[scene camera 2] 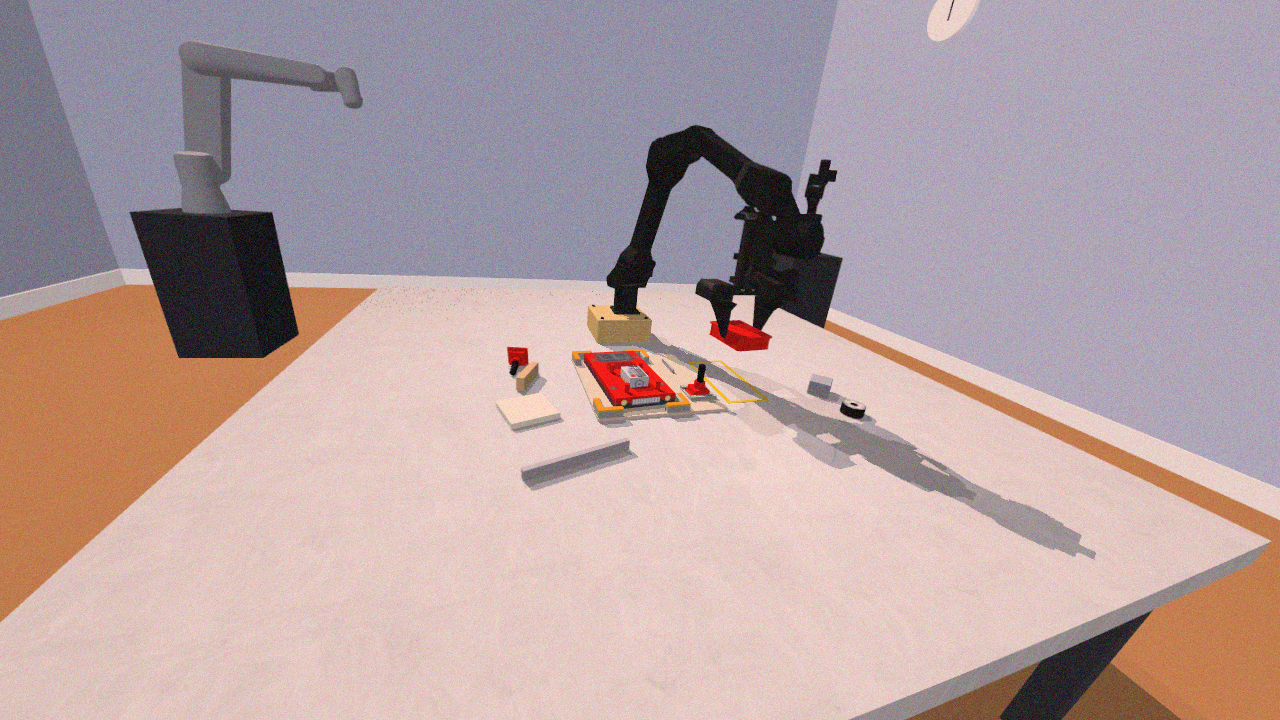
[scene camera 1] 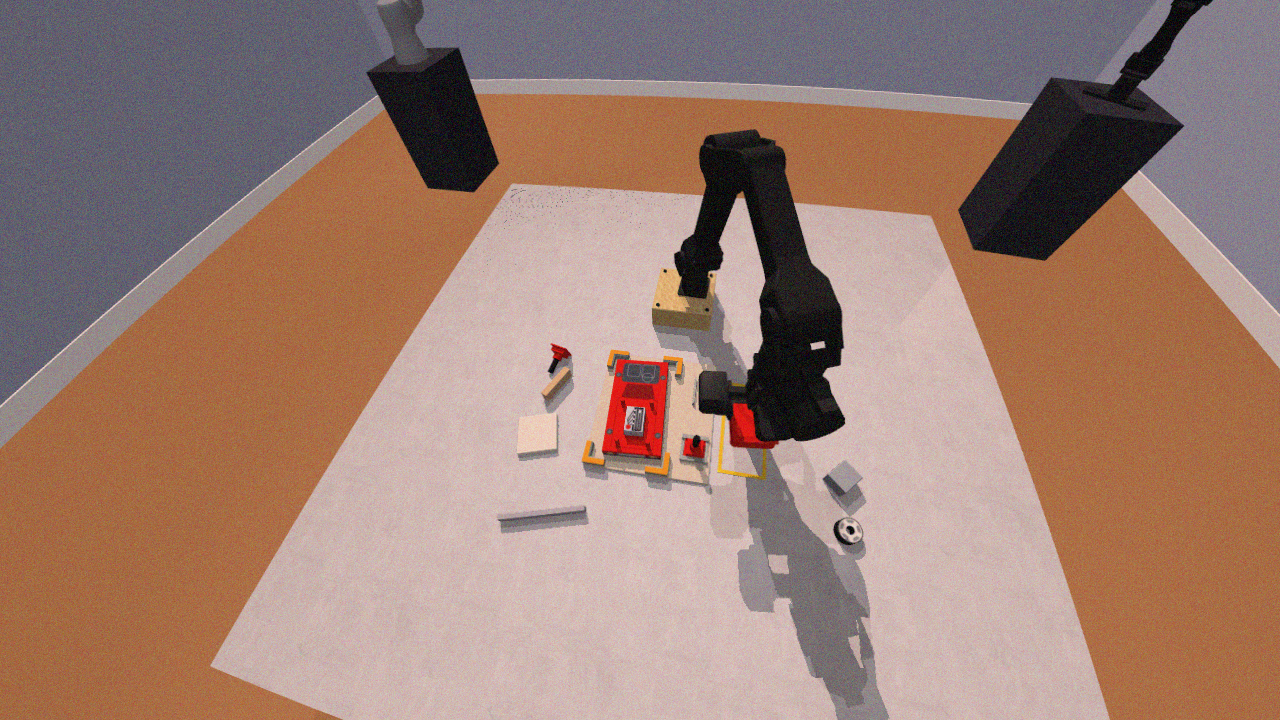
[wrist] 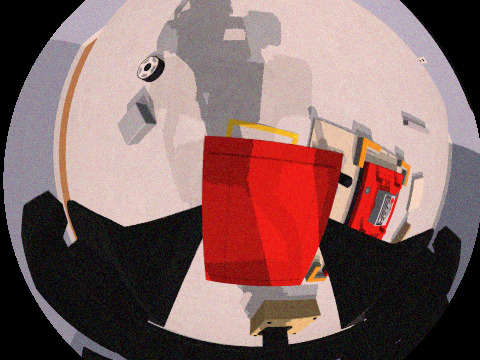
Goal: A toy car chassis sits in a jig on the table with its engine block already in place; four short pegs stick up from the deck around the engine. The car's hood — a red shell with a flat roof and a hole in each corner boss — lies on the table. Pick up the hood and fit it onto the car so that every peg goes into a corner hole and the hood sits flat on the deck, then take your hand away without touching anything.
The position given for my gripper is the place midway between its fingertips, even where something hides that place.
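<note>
My gripper (scene camera 2: 739, 336) holds a red hood (scene camera 2: 741, 336). You'd also find my gripper (scene camera 1: 751, 418) in another picture, and the wrist view shows my gripper (wrist: 264, 219) too. The red hood (scene camera 1: 742, 430) is there as well, and in the wrist view it's the same red hood (wrist: 265, 205). There's a tan tile (scene camera 2: 518, 412) too, and you can see that tile (scene camera 1: 536, 434) from the other camera as well.
</note>
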